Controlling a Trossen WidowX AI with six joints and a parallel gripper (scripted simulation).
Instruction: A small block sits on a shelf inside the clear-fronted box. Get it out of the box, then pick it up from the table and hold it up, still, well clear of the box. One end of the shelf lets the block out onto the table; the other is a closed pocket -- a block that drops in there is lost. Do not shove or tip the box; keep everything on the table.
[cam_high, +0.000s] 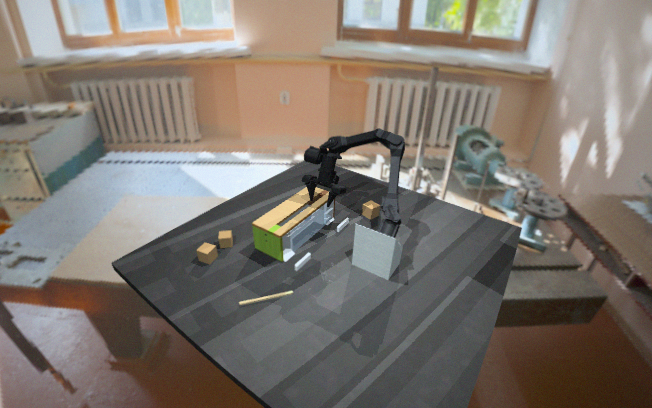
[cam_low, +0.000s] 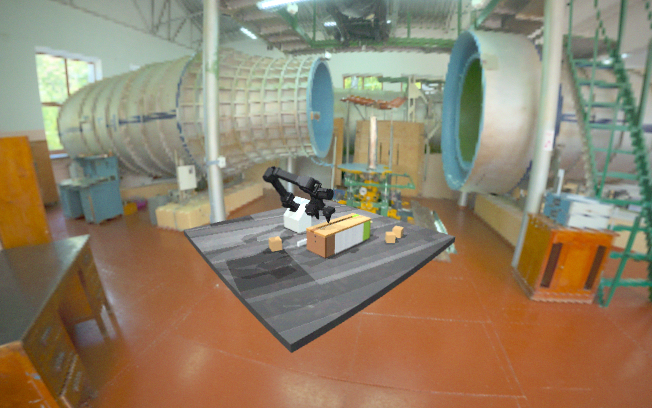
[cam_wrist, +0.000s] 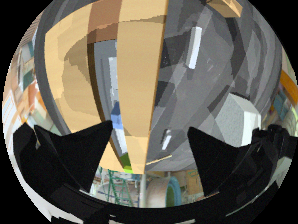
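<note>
Right now my gripper tip is 5 cm short of the small blue block, 4 cm to the right of it and 5 cm above it. Also, from my gripper tip: thin stick 5 cm behind, 43 cm to the left, 14 cm below; then box 4 cm ahead, 6 cm to the left, 8 cm below.
</note>
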